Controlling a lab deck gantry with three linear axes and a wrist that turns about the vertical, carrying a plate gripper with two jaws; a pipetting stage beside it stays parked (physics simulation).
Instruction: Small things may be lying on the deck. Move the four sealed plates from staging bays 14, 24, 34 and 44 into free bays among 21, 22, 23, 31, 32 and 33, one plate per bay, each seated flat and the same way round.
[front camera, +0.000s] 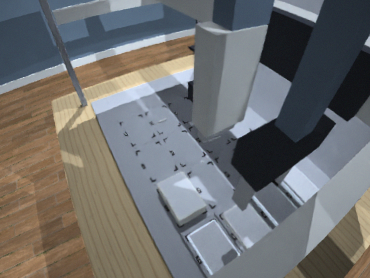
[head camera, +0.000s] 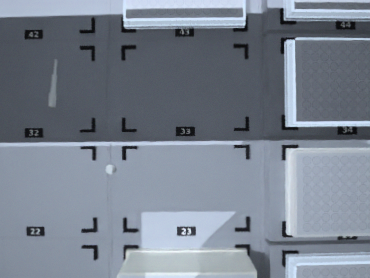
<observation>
In view: my gripper (front camera: 256, 191), a thick cream block (front camera: 184, 202) and a bay 23 (head camera: 162, 185).
The bay 23 is seen too in the front camera view (front camera: 216, 189).
</observation>
